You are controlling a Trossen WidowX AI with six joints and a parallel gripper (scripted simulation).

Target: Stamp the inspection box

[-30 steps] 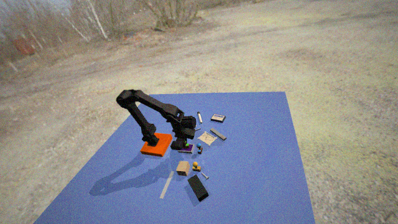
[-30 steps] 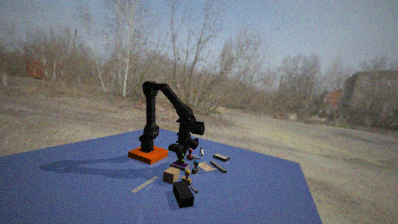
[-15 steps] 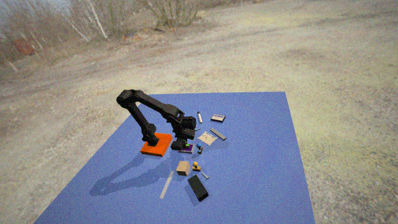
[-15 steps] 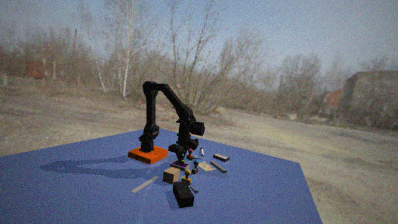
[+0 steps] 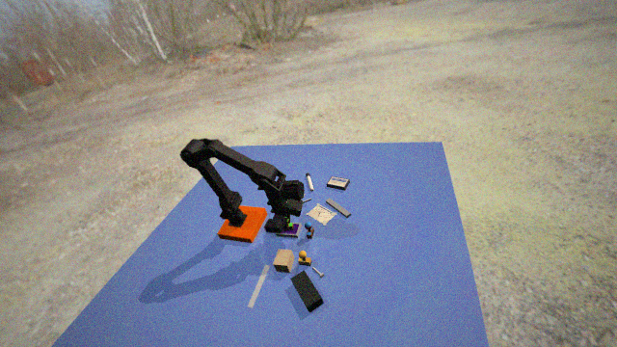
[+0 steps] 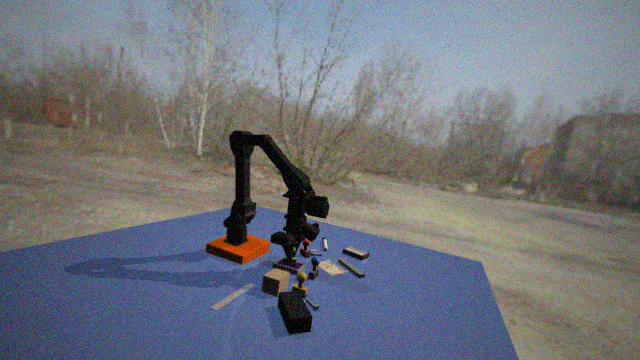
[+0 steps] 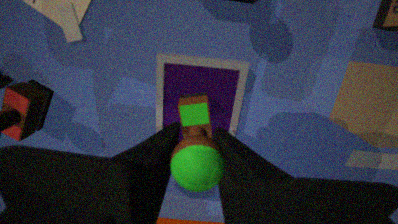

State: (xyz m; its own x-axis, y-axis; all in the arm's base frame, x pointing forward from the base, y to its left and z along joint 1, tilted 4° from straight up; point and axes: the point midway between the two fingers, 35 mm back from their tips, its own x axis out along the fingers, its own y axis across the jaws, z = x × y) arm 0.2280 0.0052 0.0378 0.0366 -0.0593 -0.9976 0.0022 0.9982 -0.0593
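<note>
Right now the green-knobbed stamp is right at my gripper tip. Round my gripper tip: blue-knobbed stamp 9 cm ahead, 1 cm to the right, 1 cm below; then red-knobbed stamp 1 cm behind, 13 cm to the left, 1 cm below; then purple ink pad 3 cm below.
</note>
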